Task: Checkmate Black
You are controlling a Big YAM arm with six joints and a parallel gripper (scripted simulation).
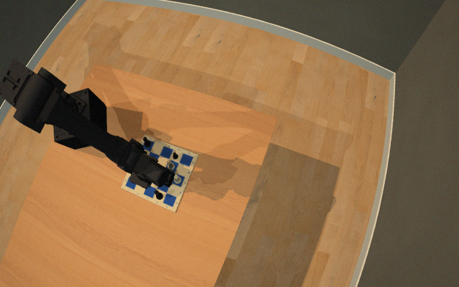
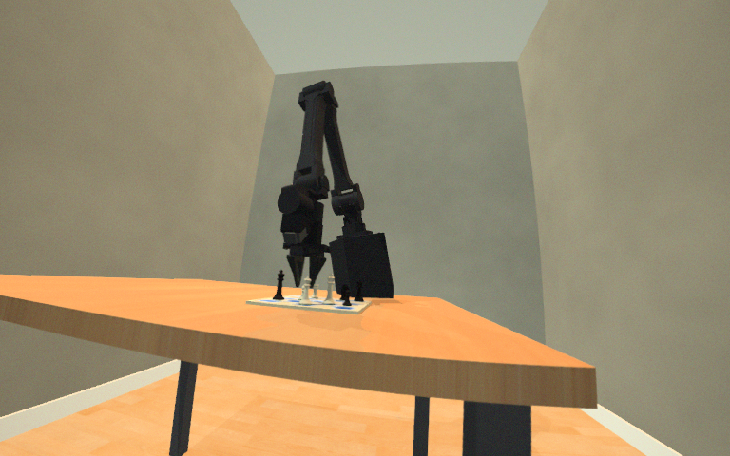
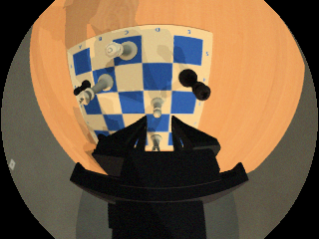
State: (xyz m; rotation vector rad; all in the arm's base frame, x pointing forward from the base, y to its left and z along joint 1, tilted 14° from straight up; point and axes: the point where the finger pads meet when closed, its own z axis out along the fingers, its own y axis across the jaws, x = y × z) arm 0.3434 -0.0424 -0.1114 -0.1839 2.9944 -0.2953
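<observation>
The chessboard is 4 cm to the left of my hand, 4 cm below it and 1 cm ahead of it. Round my hand: tall black piece 5 cm ahead, 3 cm to the right.
</observation>
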